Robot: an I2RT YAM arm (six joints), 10 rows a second.
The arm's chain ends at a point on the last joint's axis. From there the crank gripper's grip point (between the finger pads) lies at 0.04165 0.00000 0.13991 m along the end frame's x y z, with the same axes.
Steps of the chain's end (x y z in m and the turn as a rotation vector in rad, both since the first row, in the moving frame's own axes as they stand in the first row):
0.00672 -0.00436 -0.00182 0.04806 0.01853 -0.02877
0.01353 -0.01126 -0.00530 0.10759 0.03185 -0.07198
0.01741 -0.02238 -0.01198 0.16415 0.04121 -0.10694
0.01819 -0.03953 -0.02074 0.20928 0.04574 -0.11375
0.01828 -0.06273 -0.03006 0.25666 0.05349 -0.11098
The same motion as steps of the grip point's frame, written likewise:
0.00919 -0.01230 -0.00281 0.04806 0.01853 -0.02877
0.01730 -0.02935 -0.00766 0.10759 0.03185 -0.07198
0.02164 -0.04978 -0.01605 0.16415 0.04121 -0.10694
0.02256 -0.07338 -0.02631 0.20928 0.04574 -0.11375
0.02337 -0.10284 -0.03762 0.25666 0.05349 -0.11098

